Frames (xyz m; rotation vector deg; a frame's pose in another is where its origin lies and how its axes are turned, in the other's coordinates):
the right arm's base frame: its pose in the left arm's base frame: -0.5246 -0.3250 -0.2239 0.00 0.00 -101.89
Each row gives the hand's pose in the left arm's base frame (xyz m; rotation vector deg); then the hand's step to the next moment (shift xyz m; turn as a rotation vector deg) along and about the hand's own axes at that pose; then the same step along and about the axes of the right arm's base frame.
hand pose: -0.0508 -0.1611 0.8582 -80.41 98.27 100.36
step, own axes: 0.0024 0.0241 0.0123 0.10 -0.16 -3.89
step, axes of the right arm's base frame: 0.0008 -0.0254 0.0096 3.04 2.36 0.61
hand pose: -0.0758 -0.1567 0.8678 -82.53 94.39 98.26
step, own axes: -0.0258 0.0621 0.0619 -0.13 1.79 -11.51
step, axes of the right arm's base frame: -0.0345 -0.0737 0.0416 9.75 5.43 3.34
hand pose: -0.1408 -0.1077 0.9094 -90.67 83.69 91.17
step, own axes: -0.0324 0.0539 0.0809 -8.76 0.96 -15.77
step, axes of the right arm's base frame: -0.0478 -0.0855 0.0301 9.30 9.97 11.86
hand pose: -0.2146 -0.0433 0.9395 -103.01 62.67 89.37
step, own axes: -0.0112 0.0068 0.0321 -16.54 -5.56 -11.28
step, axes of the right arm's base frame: -0.0195 -0.0282 0.0051 -0.10 10.89 17.70
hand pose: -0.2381 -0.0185 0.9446 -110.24 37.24 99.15
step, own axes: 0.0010 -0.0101 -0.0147 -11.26 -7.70 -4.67
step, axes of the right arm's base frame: -0.0023 0.0177 0.0007 -4.92 6.52 11.88
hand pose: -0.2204 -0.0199 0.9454 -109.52 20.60 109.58
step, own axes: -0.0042 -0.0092 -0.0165 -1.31 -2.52 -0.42
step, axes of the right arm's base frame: -0.0040 0.0183 0.0047 -2.16 1.07 1.56
